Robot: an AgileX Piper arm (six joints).
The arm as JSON. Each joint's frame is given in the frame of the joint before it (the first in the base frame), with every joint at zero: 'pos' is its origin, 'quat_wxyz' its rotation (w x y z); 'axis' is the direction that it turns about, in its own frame. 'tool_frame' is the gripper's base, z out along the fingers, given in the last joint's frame.
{
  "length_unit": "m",
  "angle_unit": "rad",
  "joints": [
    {
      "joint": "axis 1",
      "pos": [
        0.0,
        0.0,
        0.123
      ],
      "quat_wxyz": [
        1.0,
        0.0,
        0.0,
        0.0
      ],
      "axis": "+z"
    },
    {
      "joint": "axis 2",
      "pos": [
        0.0,
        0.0,
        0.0
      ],
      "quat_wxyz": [
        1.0,
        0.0,
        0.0,
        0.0
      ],
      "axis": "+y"
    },
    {
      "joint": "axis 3",
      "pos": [
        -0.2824,
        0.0,
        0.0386
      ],
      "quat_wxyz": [
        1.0,
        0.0,
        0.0,
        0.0
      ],
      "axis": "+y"
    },
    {
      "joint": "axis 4",
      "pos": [
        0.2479,
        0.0,
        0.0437
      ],
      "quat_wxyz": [
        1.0,
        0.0,
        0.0,
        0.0
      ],
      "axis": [
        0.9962,
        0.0,
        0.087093
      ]
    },
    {
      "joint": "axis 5",
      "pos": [
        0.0,
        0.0,
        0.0
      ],
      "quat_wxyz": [
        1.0,
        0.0,
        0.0,
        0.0
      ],
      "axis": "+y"
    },
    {
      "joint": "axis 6",
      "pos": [
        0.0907,
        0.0,
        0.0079
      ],
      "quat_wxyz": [
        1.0,
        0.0,
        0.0,
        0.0
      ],
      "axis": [
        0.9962,
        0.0,
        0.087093
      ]
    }
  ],
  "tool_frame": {
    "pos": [
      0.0,
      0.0,
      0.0
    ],
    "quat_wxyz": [
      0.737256,
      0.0,
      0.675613,
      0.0
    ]
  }
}
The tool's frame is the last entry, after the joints.
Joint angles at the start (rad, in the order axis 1, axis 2, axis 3, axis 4, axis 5, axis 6):
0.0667 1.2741 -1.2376 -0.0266 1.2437 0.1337
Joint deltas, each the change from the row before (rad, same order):
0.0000 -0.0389 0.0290 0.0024 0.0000 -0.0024
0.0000 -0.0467 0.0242 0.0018 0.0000 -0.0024
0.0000 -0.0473 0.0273 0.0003 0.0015 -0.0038
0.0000 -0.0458 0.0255 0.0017 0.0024 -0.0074
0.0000 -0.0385 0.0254 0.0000 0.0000 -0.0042
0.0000 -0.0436 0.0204 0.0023 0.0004 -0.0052
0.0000 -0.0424 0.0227 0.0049 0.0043 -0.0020
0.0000 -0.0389 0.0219 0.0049 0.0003 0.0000
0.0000 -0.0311 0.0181 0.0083 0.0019 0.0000
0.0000 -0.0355 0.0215 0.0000 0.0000 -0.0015
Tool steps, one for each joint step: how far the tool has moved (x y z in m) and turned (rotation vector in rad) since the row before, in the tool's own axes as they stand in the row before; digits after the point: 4 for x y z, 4 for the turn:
0.0093 -0.0011 -0.0046 -0.0035 -0.0095 -0.0014
0.0097 -0.0012 -0.0077 -0.0044 -0.0221 -0.0013
0.0104 -0.0014 -0.0068 -0.0025 -0.0183 -0.0033
0.0101 -0.0012 -0.0065 -0.0036 -0.0176 -0.0064
0.0089 -0.0011 -0.0042 -0.0014 -0.0130 -0.0039
0.0090 -0.0009 -0.0065 -0.0045 -0.0224 -0.0040
0.0095 -0.0007 -0.0053 -0.0062 -0.0148 -0.0002
0.0086 -0.0005 -0.0043 -0.0063 -0.0161 0.0017
0.0072 0.0000 -0.0032 -0.0090 -0.0102 0.0026
0.0080 -0.0009 -0.0032 -0.0015 -0.0139 -0.0015

